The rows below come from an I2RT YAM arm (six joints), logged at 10 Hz.
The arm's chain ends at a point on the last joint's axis. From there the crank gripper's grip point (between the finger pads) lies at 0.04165 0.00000 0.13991 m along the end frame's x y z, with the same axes.
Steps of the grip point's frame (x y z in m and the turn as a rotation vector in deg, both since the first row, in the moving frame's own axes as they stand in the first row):
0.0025, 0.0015, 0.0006, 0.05, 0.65, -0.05
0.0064, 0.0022, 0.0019, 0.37, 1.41, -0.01
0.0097, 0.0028, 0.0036, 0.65, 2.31, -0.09
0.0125, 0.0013, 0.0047, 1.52, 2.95, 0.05
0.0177, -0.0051, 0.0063, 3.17, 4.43, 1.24
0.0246, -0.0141, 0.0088, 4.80, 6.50, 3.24
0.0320, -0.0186, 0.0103, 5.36, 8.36, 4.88
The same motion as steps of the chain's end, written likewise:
0.0009, 0.0017, 0.0011, 0.05, 0.65, -0.05
0.0030, 0.0031, 0.0030, 0.37, 1.41, -0.01
0.0041, 0.0044, 0.0054, 0.65, 2.31, -0.09
0.0054, 0.0049, 0.0071, 1.52, 2.95, 0.05
0.0070, 0.0015, 0.0101, 3.17, 4.43, 1.24
0.0088, -0.0054, 0.0148, 4.80, 6.50, 3.24
0.0117, -0.0103, 0.0183, 5.36, 8.36, 4.88

